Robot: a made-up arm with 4 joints.
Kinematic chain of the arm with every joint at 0, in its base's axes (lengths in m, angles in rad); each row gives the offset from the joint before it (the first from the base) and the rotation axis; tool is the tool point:
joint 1: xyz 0 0 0.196 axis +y
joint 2: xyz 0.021 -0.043 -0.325 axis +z
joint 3: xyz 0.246 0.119 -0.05 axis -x
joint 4: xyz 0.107 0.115 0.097 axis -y
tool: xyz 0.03 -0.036 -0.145
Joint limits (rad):
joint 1: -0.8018..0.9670
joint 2: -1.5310..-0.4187
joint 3: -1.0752..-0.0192
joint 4: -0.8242..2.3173
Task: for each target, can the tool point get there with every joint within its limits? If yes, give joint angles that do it. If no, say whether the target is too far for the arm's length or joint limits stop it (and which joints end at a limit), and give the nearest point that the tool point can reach.
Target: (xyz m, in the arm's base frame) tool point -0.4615 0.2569 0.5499
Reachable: no: joint limits stop it (at a limit: joint 1, joint 2, joint 3, joint 4) | nearest point -0.1642 -0.4831 0.0782 | short by 0.927 m
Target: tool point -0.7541 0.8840 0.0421
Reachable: no: too far | nearest point -0.1306 0.0298 -0.3139 | short by 1.116 m
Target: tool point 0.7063 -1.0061 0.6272
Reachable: no: too far | nearest point 0.4401 -0.4607 0.2701 | short by 0.704 m
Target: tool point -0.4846 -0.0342 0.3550
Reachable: no: joint limits stop it (at a limit: joint 1, joint 2, joint 3, joint 4) | nearest point -0.1642 -0.4831 0.0782 | short by 0.617 m
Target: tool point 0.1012 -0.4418 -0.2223
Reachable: yes | joints 0.4734 -1.3940 -0.9275 0.4100
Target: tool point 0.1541 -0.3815 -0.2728
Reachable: yes | joints 0.6958 -0.9936 -0.4811 1.3012
